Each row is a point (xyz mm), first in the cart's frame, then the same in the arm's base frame.
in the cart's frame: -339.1 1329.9 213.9
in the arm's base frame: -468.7 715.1 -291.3
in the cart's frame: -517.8 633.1 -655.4
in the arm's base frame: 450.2 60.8 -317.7
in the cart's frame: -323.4 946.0 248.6
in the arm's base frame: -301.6 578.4 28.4
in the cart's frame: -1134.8 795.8 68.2
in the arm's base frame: -446.1 -239.6 -124.8
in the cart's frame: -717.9 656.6 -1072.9
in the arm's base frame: 667.7 -205.6 -628.6
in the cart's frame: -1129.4 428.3 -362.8
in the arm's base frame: 61.3 -490.6 -102.5
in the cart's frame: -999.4 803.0 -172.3
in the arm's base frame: -208.3 -175.6 -249.8
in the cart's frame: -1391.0 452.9 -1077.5
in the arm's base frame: 476.4 -882.0 -606.8
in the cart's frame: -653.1 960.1 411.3
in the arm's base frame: -575.5 333.8 51.6
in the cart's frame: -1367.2 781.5 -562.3
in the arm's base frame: -63.0 -601.2 -542.3
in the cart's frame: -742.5 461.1 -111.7
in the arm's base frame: 24.0 -76.9 100.7
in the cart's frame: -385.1 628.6 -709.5
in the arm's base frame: 551.3 162.5 -321.0
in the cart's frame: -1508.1 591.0 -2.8
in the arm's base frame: -455.7 -669.2 -83.6
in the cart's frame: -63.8 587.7 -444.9
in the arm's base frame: 511.0 491.3 -65.7
